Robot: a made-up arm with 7 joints.
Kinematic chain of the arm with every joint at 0, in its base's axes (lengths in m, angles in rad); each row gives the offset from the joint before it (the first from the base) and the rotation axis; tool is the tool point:
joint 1: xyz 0 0 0.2 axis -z
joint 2: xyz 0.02 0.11 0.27 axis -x
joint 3: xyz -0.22 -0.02 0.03 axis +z
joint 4: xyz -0.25 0.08 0 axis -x
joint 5: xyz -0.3 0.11 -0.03 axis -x
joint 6: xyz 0 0.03 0.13 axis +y
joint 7: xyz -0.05 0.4 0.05 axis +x
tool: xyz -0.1 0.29 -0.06
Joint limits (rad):
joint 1: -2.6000..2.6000
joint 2: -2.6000..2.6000
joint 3: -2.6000..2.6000
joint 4: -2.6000..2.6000
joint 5: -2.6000..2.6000
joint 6: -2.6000..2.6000
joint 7: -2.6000..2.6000
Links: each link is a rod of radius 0.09 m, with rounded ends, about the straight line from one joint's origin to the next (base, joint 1, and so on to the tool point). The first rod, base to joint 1, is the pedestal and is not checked.
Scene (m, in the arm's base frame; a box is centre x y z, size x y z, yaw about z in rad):
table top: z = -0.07
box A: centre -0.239 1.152 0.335 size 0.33 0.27 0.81 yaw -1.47
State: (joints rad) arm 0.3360 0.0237 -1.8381 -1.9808 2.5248 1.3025 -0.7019
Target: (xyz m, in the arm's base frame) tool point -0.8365 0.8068 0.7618
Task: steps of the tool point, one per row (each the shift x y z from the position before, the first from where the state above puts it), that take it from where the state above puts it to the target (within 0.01 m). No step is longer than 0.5 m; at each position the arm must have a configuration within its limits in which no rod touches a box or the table.
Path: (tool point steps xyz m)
1: -0.2099 0.2329 0.3579
2: -0.3407 0.0022 0.3214
3: -0.3175 -0.2439 0.1969
4: -0.1708 -0.3792 0.0226
5: -0.1582 0.2337 0.0222
6: -0.1797 0.2541 -0.0969
7: -0.1740 0.2124 -0.2233
8: -0.1419 0.1124 -0.3157

